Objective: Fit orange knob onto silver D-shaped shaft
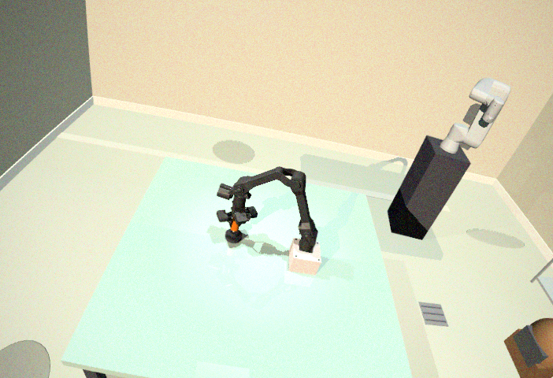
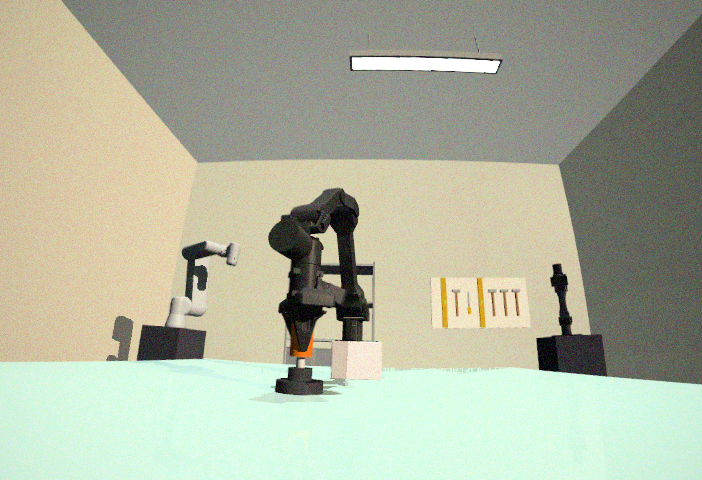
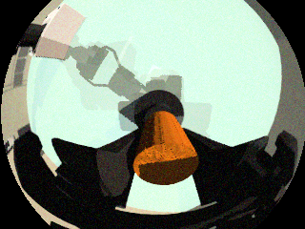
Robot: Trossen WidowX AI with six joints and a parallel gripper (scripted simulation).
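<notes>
My gripper tip is now 4 cm above the dark round pedestal. The rest, counted from my gripper tip: orange knob (3 cm above).
</notes>
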